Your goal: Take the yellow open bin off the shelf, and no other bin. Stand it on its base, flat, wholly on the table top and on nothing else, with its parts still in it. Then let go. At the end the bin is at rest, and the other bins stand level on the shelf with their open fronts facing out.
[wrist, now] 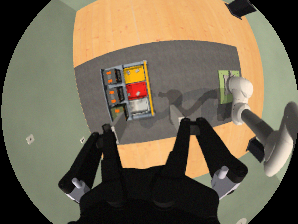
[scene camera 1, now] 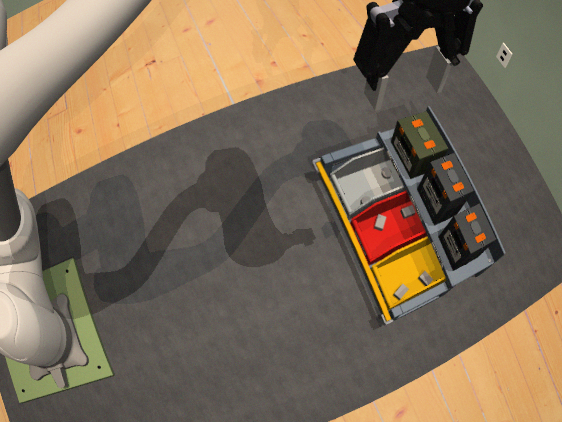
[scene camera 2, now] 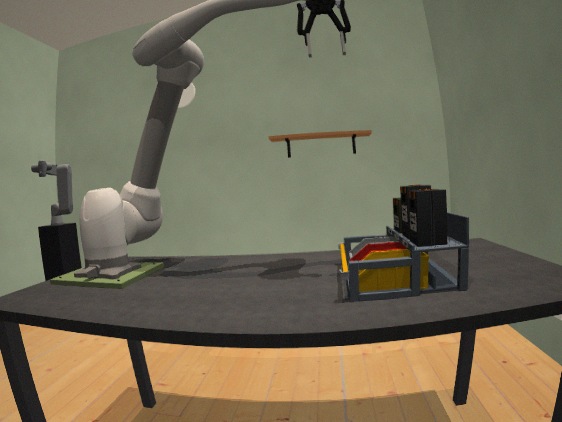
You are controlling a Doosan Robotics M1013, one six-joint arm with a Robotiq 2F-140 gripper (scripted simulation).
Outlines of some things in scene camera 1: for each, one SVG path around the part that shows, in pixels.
The gripper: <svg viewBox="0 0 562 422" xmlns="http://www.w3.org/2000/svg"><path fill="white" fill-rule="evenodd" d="M480 0L392 0L392 3L379 6L376 2L367 4L368 18L353 61L366 78L364 94L374 110L381 109L388 82L388 72L410 42L417 40L423 31L428 28L435 28L438 46L435 48L426 78L436 93L442 92L451 66L456 66L460 63L457 54L461 53L464 56L469 52L476 18L483 7Z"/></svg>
A yellow open bin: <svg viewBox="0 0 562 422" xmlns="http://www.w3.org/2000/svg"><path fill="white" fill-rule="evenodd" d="M428 236L393 252L372 266L372 275L388 310L390 310L389 308L394 308L394 305L396 307L396 305L400 305L446 281ZM403 283L409 290L398 300L393 294ZM424 271L433 278L433 281L427 286L418 279Z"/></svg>
